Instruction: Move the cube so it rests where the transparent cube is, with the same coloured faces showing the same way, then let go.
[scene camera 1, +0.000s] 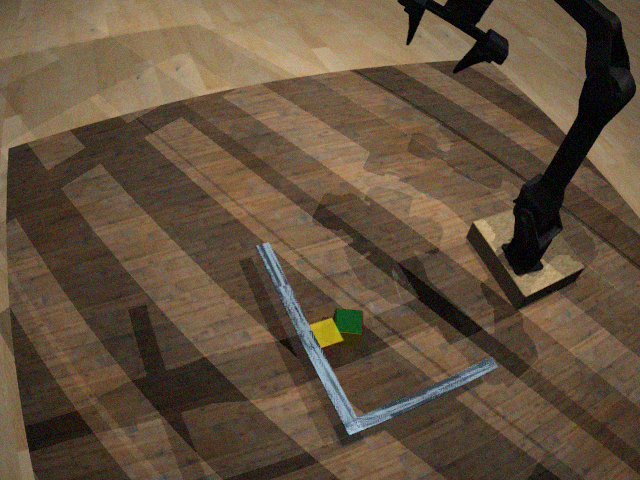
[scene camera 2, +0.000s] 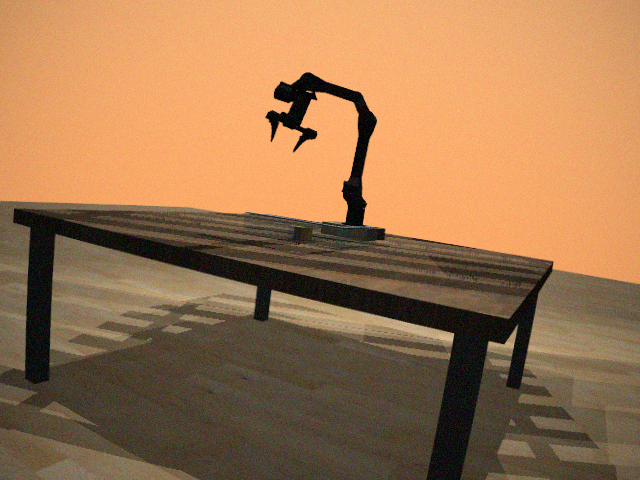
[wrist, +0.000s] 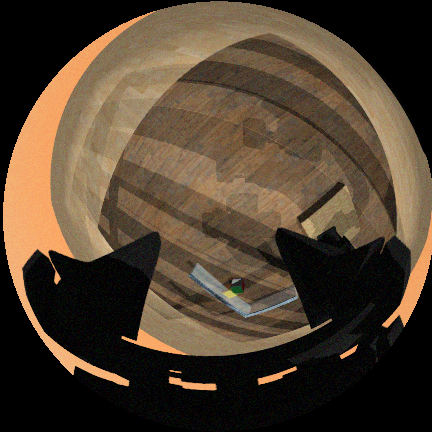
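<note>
The solid cube has a green top and a yellow side in scene camera 1; white and red also show on it in the wrist view. The transparent cube has a yellow top and a strip of red at its side. It is beside the solid cube, close to the long wall, turned differently. They overlap in scene camera 1, so I cannot tell whether they touch. In scene camera 2 they blend into a small dim block. My gripper is open and empty, high above the table, well away from both cubes.
A long pale blue wall and a shorter wall meet in a corner around the cubes' area. The arm's base block stands on the wooden table. Dark shadows cross the table.
</note>
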